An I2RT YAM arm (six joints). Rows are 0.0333 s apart.
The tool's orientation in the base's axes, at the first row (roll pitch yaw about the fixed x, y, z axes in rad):
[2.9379 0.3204 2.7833]
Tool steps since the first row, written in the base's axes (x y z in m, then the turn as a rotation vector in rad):
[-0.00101 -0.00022 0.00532 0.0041 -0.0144 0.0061]
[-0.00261 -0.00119 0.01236 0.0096 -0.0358 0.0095]
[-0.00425 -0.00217 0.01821 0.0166 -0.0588 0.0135]
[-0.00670 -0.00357 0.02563 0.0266 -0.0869 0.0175]
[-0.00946 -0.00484 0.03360 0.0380 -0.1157 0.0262]
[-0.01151 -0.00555 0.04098 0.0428 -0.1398 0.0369]
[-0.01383 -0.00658 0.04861 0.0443 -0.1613 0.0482]
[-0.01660 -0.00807 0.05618 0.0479 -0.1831 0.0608]
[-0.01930 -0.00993 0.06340 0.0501 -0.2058 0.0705]
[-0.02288 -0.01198 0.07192 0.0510 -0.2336 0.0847]
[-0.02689 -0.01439 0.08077 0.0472 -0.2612 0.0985]
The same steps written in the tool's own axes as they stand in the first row. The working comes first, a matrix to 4 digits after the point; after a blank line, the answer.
The tool's axes in the first row as the columns of a matrix, in the base's axes (used below as rounded here):
[-0.8888 0.2838 0.3598]
[0.3328 0.9395 0.0813]
[-0.3149 0.1920 -0.9295]

[-0.00085 0.00053 -0.00533 -0.0104 -0.0112 -0.0054]
[-0.00197 0.00051 -0.01252 -0.0234 -0.0291 -0.0083]
[-0.00268 0.00025 -0.01863 -0.0386 -0.0479 -0.0114]
[-0.00330 -0.00033 -0.02652 -0.0581 -0.0707 -0.0138]
[-0.00378 -0.00078 -0.03503 -0.0805 -0.0929 -0.0201]
[-0.00452 -0.00061 -0.04268 -0.0962 -0.1121 -0.0303]
[-0.00521 -0.00077 -0.05069 -0.1082 -0.1297 -0.0420]
[-0.00562 -0.00151 -0.05885 -0.1227 -0.1468 -0.0542]
[-0.00612 -0.00263 -0.06668 -0.1352 -0.1656 -0.0642]
[-0.00630 -0.00394 -0.07606 -0.1497 -0.1887 -0.0794]
[-0.00632 -0.00564 -0.08592 -0.1599 -0.2131 -0.0958]

